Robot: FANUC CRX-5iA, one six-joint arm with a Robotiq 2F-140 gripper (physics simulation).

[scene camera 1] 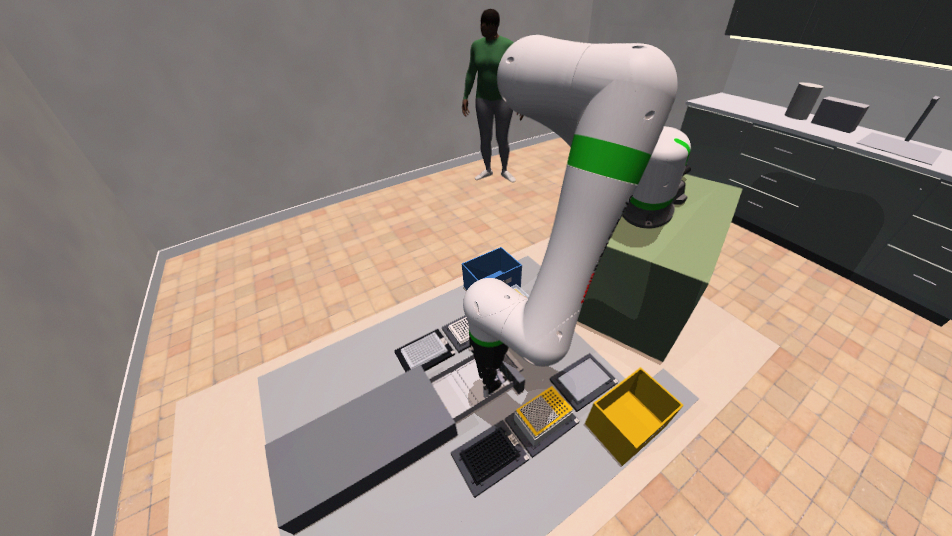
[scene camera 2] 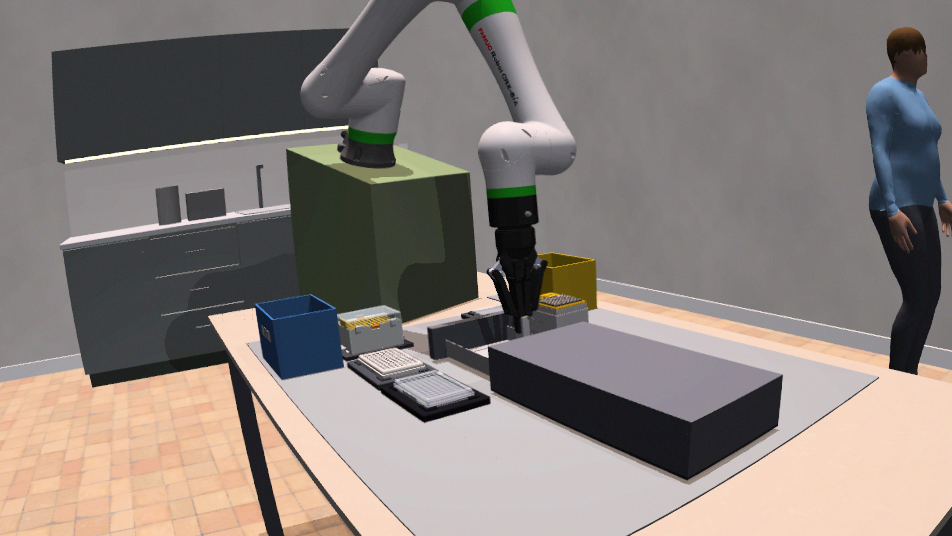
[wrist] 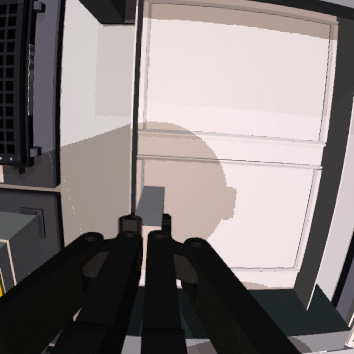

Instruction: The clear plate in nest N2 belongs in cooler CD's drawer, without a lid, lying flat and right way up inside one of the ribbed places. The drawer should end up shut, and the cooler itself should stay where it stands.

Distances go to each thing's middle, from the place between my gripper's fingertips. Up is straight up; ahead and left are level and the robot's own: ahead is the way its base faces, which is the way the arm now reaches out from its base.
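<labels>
The drawer (scene camera 2: 466, 341) has my gripper 6 cm to the left of it, 2 cm short of it and 2 cm below it, and going by their middles, of the things named here the drawer is the nearest to my gripper. The black plate (scene camera 1: 492, 453) is 14 cm to the left of my gripper, 8 cm ahead of it and 1 cm above it. I find the yellow-topped tip box (scene camera 1: 544, 414) 13 cm to the left of my gripper as well, but 9 cm behind it and 3 cm above it. As for the white plate (scene camera 2: 392, 363), it is 25 cm to the right of my gripper, 7 cm behind it and 1 cm above it; going by their middles, of the things named here it is the farthest from my gripper.
</labels>
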